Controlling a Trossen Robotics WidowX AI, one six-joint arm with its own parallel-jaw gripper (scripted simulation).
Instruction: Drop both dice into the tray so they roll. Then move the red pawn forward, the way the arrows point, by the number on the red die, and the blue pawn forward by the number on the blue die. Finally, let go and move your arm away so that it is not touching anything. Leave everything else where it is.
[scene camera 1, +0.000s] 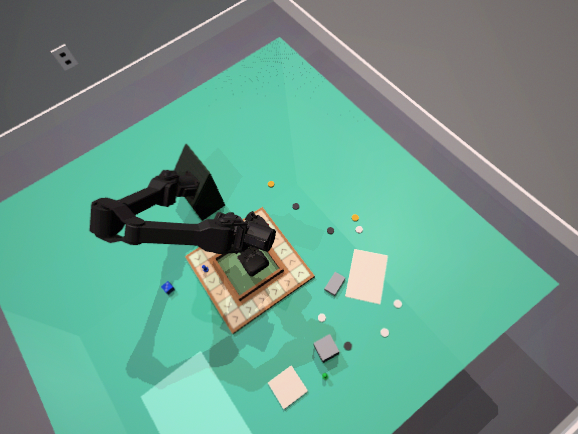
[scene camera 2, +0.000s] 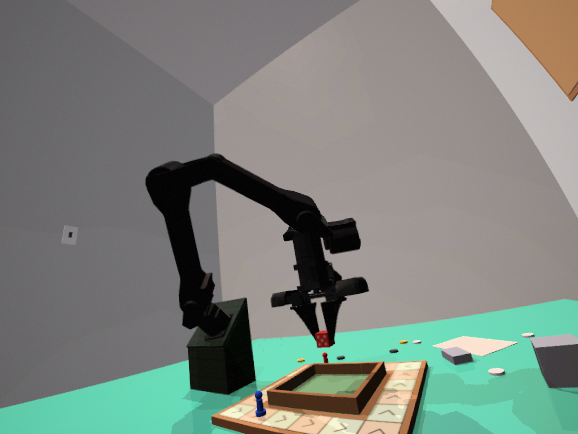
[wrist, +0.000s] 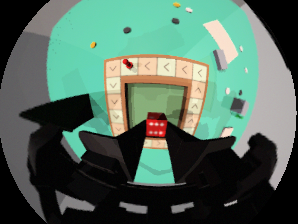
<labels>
My gripper (scene camera 1: 246, 254): 122 cm from the lens. A green tray floor (scene camera 1: 230, 264): 130 cm from the lens.
</labels>
